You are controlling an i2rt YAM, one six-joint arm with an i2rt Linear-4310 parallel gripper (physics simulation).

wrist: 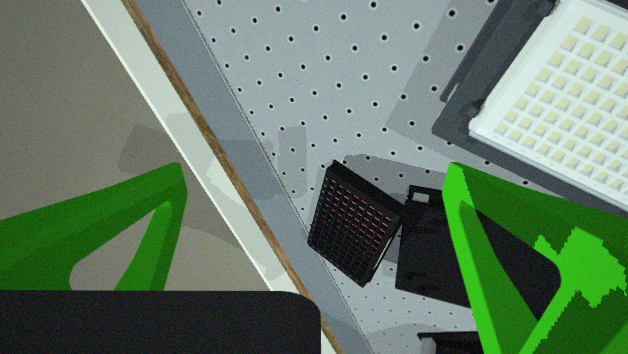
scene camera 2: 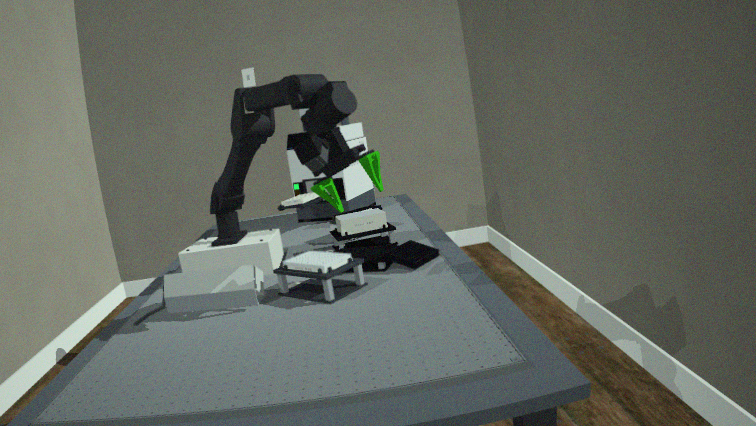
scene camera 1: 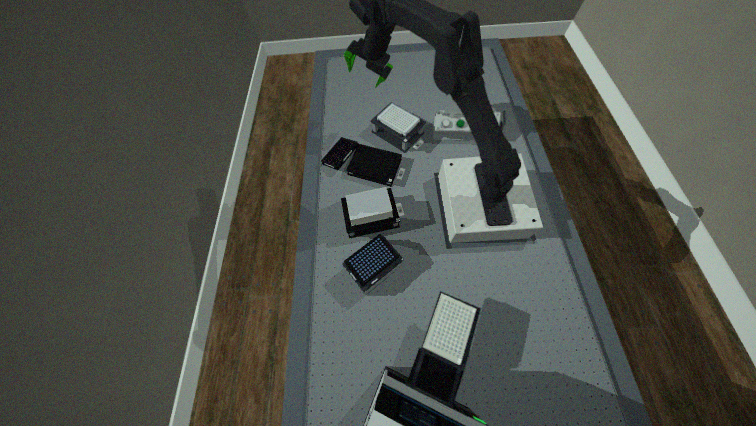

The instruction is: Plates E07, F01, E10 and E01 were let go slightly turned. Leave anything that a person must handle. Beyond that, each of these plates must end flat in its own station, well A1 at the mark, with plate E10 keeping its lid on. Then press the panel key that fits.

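My gripper (scene camera 1: 363, 76) (scene camera 2: 361, 201) (wrist: 314, 177) is open and empty, high above the table. A white plate (scene camera 1: 399, 118) (scene camera 2: 317, 260) (wrist: 575, 105) sits on a raised grey station (scene camera 2: 301, 273) (wrist: 450, 120). A black plate with pink wells (scene camera 1: 339, 152) (scene camera 2: 415, 253) (wrist: 357, 225) lies off-station, its corner at a bare black station (scene camera 1: 374, 164) (wrist: 430, 240). A thick white plate (scene camera 1: 369, 205) (scene camera 2: 361, 221) sits on another black station. A blue-welled plate (scene camera 1: 373, 259) sits turned farther along. Another white plate (scene camera 1: 451, 328) (scene camera 2: 298, 200) is on the device's tray. Plate names are unreadable now.
The key panel (scene camera 1: 445, 127) shows a white and a green key; the arm hides part of it. The arm's white base (scene camera 1: 465, 195) (scene camera 2: 264, 248) stands beside the stations. A white and black device (scene camera 1: 407, 402) (scene camera 2: 359, 182) stands at one table end.
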